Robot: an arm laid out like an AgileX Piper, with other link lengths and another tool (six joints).
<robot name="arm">
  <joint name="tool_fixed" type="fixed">
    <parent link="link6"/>
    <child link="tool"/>
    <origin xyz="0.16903 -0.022 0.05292" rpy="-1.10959 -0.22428 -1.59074"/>
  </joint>
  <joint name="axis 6" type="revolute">
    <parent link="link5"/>
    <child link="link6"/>
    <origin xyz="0.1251 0 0.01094" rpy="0 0 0"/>
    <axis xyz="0.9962 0 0.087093"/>
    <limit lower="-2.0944" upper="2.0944"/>
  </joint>
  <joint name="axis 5" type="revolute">
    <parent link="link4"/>
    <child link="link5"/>
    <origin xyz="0 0 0" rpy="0 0 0"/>
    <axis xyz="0 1 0"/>
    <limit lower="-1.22" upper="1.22"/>
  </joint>
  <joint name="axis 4" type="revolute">
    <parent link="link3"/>
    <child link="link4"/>
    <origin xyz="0.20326 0 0.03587" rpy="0 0 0"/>
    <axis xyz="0.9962 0 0.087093"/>
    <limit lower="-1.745" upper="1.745"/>
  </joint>
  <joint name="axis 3" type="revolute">
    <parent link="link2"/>
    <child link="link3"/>
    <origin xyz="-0.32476 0 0.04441" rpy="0 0 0"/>
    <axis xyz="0 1 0"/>
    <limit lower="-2.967" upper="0"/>
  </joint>
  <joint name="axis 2" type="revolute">
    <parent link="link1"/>
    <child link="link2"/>
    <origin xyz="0 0 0" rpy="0 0 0"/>
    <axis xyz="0 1 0"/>
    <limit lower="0" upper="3.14"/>
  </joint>
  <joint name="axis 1" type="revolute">
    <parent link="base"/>
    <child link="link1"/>
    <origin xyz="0 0 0.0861" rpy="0 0 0"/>
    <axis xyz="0 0 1"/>
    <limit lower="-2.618" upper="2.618"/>
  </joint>
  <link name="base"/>
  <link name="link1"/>
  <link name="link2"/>
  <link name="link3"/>
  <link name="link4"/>
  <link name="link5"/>
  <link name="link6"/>
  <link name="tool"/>
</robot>
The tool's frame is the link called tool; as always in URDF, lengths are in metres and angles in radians.
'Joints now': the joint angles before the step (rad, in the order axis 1, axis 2, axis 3, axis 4, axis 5, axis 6). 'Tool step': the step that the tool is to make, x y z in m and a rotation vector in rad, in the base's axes. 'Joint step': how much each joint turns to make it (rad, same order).
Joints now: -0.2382 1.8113 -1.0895 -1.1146 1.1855 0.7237
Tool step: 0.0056 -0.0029 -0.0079 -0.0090 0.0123 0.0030
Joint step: -0.0001 0.0349 0.0000 -0.0212 -0.0066 0.0265
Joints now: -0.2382 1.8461 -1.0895 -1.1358 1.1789 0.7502
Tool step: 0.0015 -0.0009 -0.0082 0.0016 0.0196 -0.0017
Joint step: 0.0000 0.0263 0.0001 -0.0045 0.0000 0.0082
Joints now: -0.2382 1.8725 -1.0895 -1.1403 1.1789 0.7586
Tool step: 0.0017 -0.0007 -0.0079 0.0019 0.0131 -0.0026
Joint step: 0.0000 0.0246 -0.0001 -0.0040 -0.0021 0.0124
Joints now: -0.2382 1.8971 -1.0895 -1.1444 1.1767 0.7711
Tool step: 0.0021 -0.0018 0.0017 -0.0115 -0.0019 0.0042
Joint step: 0.0001 0.0043 0.0000 -0.0148 0.0000 0.0106
